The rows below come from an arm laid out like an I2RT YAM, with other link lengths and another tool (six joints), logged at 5 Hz.
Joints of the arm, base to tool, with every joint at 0 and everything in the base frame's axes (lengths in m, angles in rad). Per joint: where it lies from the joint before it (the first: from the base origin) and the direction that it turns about. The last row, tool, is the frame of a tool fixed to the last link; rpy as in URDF.
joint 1: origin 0.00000 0.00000 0.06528 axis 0 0 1
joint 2: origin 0.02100 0.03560 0.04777 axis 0 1 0
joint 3: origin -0.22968 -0.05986 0.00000 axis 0 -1 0
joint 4: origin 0.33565 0.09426 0.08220 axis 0 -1 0
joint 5: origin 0.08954 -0.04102 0.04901 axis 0 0 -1
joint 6: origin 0.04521 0.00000 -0.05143 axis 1 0 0
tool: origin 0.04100 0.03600 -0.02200 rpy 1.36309 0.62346 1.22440
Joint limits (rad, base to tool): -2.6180..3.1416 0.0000..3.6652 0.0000..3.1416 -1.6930..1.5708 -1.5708..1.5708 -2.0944..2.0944
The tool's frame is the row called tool.
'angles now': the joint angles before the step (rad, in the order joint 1, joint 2, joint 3, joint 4, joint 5, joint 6). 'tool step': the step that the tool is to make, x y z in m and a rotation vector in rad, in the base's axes. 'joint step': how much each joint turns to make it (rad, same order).
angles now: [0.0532 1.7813 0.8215 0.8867 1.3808 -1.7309]
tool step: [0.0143 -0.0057 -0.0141 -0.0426 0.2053 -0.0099]
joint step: [-0.0131 0.1311 0.0957 0.0004 -0.0001 -0.1752]
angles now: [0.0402 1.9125 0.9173 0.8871 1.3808 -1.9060]
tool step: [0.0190 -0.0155 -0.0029 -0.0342 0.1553 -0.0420]
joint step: [-0.0357 0.1135 0.1170 0.0000 0.0096 -0.1622]
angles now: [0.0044 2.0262 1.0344 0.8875 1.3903 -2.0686]
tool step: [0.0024 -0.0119 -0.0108 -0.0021 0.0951 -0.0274]
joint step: [-0.0267 0.0430 0.0361 -0.0726 0.0011 -0.0158]
